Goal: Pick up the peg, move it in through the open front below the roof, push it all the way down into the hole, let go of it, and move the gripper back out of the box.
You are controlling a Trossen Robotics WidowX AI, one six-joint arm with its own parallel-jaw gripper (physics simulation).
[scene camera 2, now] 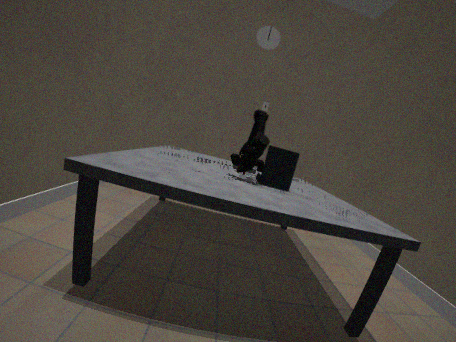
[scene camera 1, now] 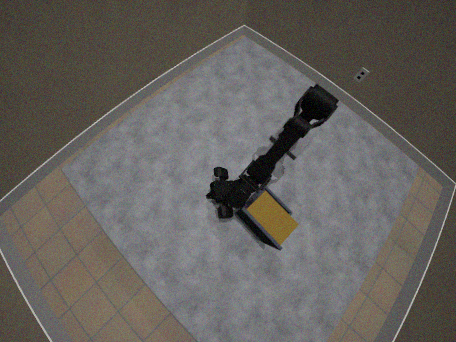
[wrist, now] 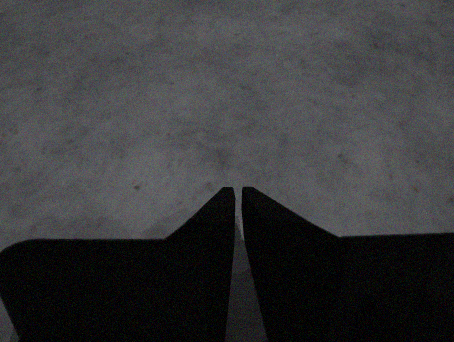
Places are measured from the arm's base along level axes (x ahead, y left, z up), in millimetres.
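Where they show: gripper, fingertip midpoint: (scene camera 2: 237, 171) (scene camera 1: 206, 196) (wrist: 237, 197).
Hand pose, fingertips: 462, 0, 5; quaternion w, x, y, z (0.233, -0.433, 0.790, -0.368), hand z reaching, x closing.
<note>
After its pixels a point has its place, as x, y, z.
My gripper (scene camera 1: 209, 195) @(462, 0, 5) (scene camera 2: 241, 171) @(462, 0, 5) (wrist: 237, 197) @(462, 0, 5) is low over the table, just outside the box. In the wrist view its two dark fingertips nearly meet, with a thin slit of table showing between them and no peg in it. The peg (scene camera 2: 244, 173) @(217, 33, -26) shows as a tiny reddish spot under the gripper in scene camera 2, mostly hidden; it does not show in the wrist view or scene camera 1. The box (scene camera 1: 272, 217) @(350, 195, 169) (scene camera 2: 280, 169) @(399, 206, 66) has a yellow roof and dark walls and stands right beside the gripper. Its hole is hidden.
The arm (scene camera 1: 272, 155) @(260, 59, 251) (scene camera 2: 256, 132) @(275, 39, 224) reaches across the grey table (scene camera 1: 150, 150) @(543, -336, -33) (scene camera 2: 150, 175) @(832, -258, -33) from its far side, its wrist close to a corner of the box. A wall outlet (scene camera 1: 361, 75) is beyond the table.
</note>
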